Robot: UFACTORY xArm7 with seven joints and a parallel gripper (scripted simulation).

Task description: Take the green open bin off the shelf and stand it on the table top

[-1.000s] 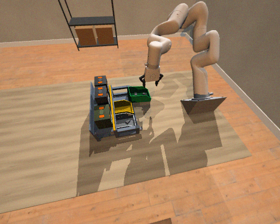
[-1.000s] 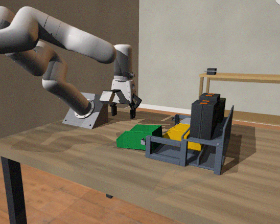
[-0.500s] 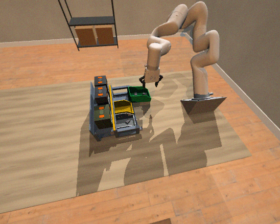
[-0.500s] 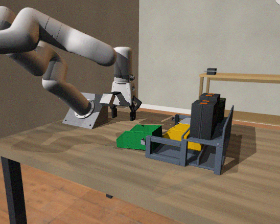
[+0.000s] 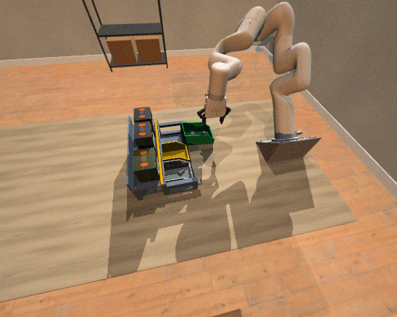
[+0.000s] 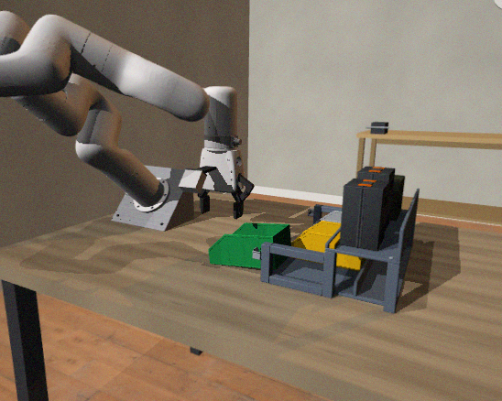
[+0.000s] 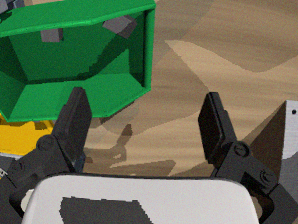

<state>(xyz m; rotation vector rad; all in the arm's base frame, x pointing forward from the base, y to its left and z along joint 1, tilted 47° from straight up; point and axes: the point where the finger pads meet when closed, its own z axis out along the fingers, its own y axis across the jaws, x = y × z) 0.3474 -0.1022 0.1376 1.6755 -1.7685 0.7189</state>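
Now: the green open bin 80 mm ahead of my hand and 70 mm below it. Also, from my hand: yellow bin (240 mm ahead, 100 mm to the left, 70 mm below); grey bin (250 mm ahead, 220 mm to the left, 70 mm below).
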